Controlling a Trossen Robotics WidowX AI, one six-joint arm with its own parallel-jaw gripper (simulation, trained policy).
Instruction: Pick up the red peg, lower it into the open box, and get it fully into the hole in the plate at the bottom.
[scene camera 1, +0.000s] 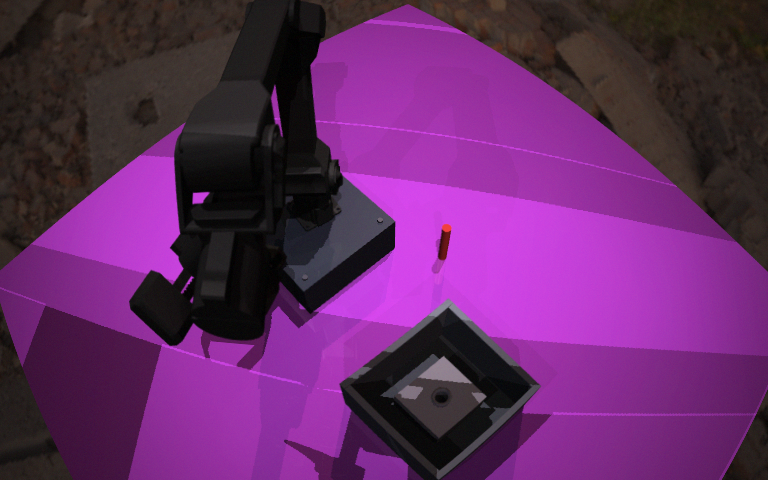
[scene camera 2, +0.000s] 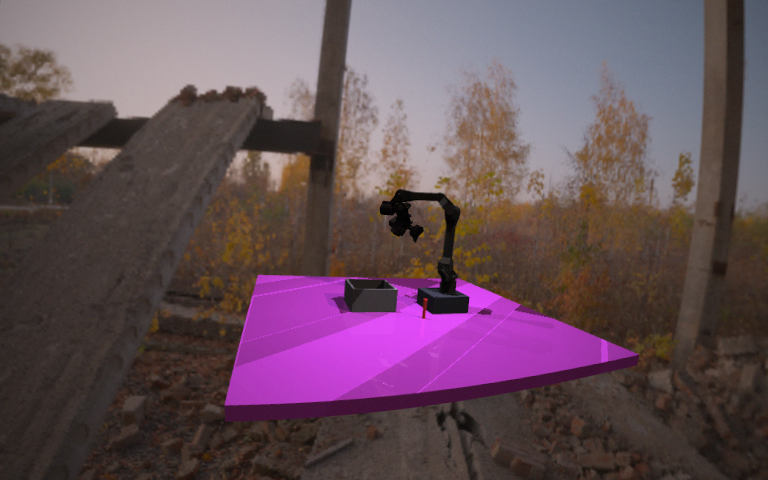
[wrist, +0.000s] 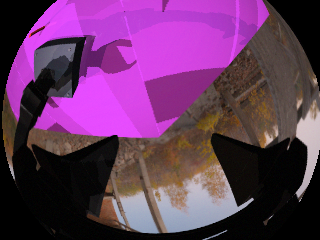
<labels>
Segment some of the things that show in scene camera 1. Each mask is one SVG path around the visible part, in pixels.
The gripper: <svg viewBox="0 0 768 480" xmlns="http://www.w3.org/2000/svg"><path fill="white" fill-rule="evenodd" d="M267 244L266 248L271 253L265 316L276 299L276 295L279 293L279 282L282 277L278 276L277 273L281 270L287 258L281 247ZM198 235L180 234L171 245L170 249L178 256L179 262L184 268L173 285L160 272L150 270L129 301L130 310L169 346L177 346L183 342L186 337L185 335L187 335L187 332L189 332L189 329L194 324L191 320L191 298L194 295L197 268L202 249L202 243Z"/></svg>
A dark box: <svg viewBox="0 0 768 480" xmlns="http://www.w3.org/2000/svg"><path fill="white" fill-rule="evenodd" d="M450 299L445 300L397 341L380 352L376 357L373 357L371 361L363 365L343 382L339 383L348 407L424 480L443 479L492 437L541 388L535 379L530 377L519 364L501 349L490 336L487 336ZM444 356L477 386L477 389L486 396L486 399L477 410L435 444L394 406L394 395L398 394Z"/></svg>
A grey plate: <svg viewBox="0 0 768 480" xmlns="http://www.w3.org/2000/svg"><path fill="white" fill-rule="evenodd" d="M444 356L398 394L394 395L394 406L435 444L477 410L486 399L486 396L477 389L477 386Z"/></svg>
</labels>
